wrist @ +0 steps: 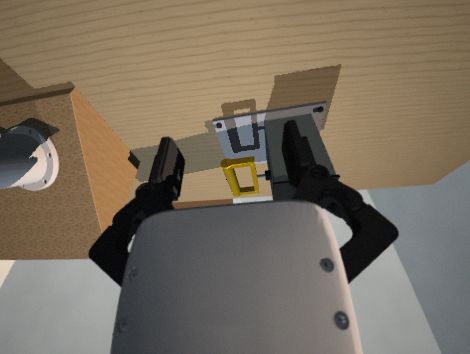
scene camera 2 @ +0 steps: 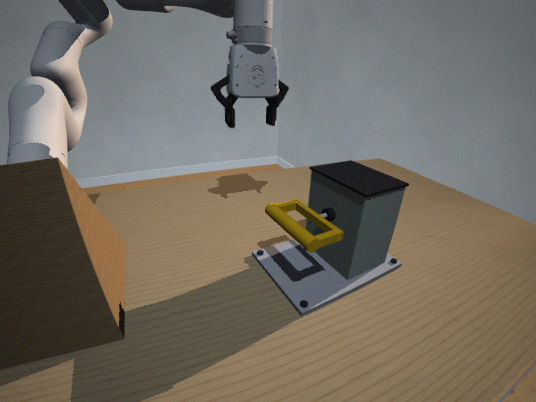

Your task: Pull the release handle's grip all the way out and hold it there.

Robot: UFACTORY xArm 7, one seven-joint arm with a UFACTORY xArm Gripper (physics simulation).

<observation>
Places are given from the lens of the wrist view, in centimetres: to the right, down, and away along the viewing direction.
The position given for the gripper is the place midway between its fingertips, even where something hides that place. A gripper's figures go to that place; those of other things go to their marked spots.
gripper [wrist: 229,141]: 0, -3, 14
grey base plate [wrist: 240,136]: 1, -10, 43
</observation>
